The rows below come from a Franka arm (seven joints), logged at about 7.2 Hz.
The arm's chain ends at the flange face. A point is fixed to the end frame.
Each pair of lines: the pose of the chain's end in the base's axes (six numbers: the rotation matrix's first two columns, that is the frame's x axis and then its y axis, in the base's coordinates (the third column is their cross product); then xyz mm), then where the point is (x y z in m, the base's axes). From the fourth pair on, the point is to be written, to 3 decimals.
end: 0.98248 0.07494 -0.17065 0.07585 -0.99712 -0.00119 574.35 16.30 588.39
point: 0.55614 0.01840 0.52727
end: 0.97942 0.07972 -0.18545 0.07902 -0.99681 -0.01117 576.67 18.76 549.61
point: 0.55749 0.02133 0.48880
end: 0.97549 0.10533 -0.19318 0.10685 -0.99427 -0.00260 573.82 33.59 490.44
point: 0.55416 0.03506 0.42975
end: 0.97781 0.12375 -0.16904 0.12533 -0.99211 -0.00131 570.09 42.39 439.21
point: 0.552 0.044 0.378
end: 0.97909 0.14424 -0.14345 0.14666 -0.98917 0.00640 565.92 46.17 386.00
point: 0.549 0.047 0.324
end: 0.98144 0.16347 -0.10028 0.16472 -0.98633 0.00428 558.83 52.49 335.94
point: 0.545 0.053 0.274
